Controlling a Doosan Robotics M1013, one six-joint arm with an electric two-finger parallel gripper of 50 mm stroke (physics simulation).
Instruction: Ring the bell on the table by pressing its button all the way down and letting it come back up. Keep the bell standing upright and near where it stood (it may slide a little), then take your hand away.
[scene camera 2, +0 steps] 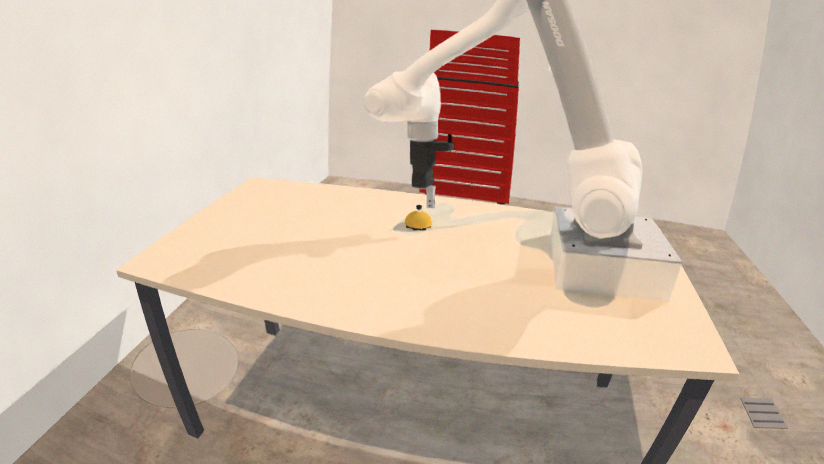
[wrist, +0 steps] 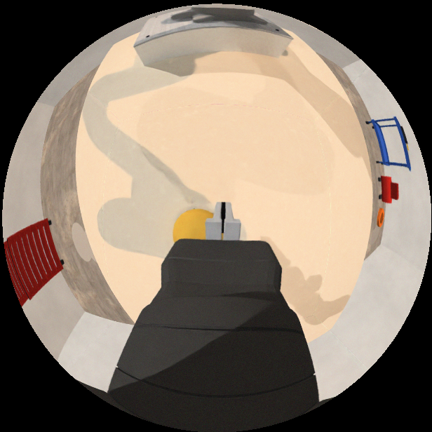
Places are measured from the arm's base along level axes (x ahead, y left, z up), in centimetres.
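Where they show: gripper, between the fingertips: (scene camera 2: 430, 207).
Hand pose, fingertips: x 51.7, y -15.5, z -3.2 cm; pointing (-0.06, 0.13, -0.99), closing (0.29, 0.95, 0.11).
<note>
Each offset is from my fingertips to the top centre of the thing. Level surfaces: height alone.
A yellow dome bell @(dx +3.9, dy -4.7, dz -1.5 cm) (scene camera 2: 418, 220) (wrist: 191, 226) stands upright on the table @(dz -8.1 cm) (scene camera 2: 322, 282). Its small black button @(dx +3.9, dy -4.7, dz -1.5 cm) (scene camera 2: 419, 206) shows raised on top in the scene view. My gripper (scene camera 2: 430, 206) (wrist: 223, 211) points straight down, shut with nothing between its fingers. In the scene view its grey fingertips are just right of the button, with a small gap between them. In the wrist view the fingers cover the right part of the bell, and the button cannot be made out. The exact height of the tips above the table is hard to tell.
The robot's base block (scene camera 2: 614, 276) (wrist: 210, 42) stands at the right end of the table. A red drawer cabinet (scene camera 2: 475, 123) (wrist: 37, 260) stands on the floor behind the table. A blue cart (wrist: 382, 142) shows at the right edge of the wrist view.
</note>
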